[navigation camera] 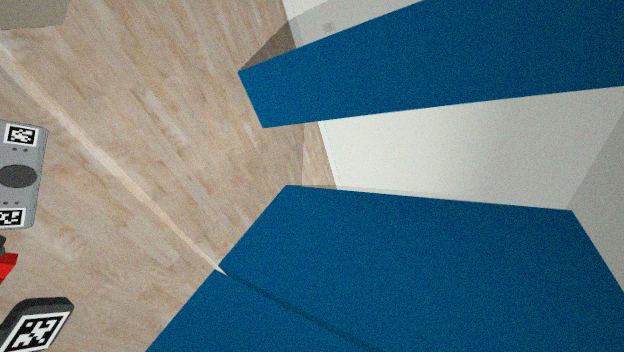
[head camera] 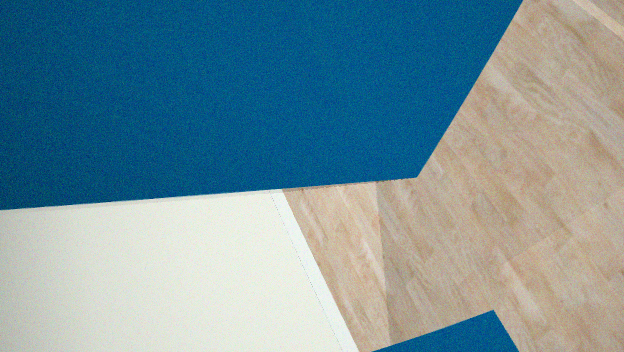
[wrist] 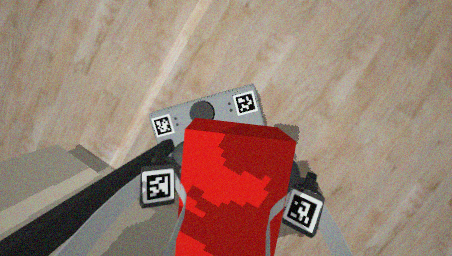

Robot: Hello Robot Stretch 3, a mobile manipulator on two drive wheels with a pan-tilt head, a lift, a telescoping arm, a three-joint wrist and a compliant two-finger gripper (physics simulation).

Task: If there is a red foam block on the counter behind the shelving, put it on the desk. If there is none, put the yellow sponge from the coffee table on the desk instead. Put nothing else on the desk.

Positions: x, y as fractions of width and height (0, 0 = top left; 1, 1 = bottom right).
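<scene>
Red foam block (wrist: 0.52, 0.68), out of frame in the head camera view. My gripper (wrist: 0.52, 0.65), in sight.
</scene>
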